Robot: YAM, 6 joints.
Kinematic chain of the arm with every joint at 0, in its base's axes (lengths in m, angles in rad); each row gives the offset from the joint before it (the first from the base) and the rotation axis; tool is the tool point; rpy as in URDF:
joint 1: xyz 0 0 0.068 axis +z
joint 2: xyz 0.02 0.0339 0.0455 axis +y
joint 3: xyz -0.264 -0.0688 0 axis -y
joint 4: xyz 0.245 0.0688 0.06 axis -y
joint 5: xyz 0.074 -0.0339 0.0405 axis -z
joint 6: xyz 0.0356 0 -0.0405 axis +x
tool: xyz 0 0 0 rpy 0 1.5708 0
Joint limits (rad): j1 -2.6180..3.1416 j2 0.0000..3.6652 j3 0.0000..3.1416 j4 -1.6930..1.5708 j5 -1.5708..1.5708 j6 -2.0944..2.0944
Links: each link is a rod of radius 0.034 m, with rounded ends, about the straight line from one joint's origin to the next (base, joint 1, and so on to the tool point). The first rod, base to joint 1, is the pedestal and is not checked.
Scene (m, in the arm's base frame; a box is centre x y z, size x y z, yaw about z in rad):
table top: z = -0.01
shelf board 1: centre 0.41 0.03 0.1 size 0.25 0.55 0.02 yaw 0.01
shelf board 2: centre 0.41 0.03 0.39 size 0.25 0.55 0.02 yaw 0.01
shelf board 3: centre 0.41 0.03 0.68 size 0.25 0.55 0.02 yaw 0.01
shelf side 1: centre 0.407 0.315 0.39 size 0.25 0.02 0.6 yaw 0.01
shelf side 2: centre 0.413 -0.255 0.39 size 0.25 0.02 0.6 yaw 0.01
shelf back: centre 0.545 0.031 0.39 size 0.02 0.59 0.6 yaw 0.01
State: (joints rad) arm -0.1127 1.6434 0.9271 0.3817 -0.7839 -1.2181
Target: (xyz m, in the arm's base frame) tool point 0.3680 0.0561 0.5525
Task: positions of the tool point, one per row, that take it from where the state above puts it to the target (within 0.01 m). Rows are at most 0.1 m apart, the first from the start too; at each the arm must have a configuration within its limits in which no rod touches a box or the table.
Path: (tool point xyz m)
1: 0.2985 -0.0199 0.2442
2: 0.2412 -0.0200 0.2438
3: 0.1901 -0.0169 0.2286
4: 0.2127 -0.0013 0.3124
5: 0.2169 0.0193 0.3970
6: 0.2021 0.0395 0.4783
7: 0.1699 0.0541 0.5525
8: 0.2334 0.0578 0.5662
9: 0.3006 0.0587 0.5663
10: 0.3680 0.0561 0.5525

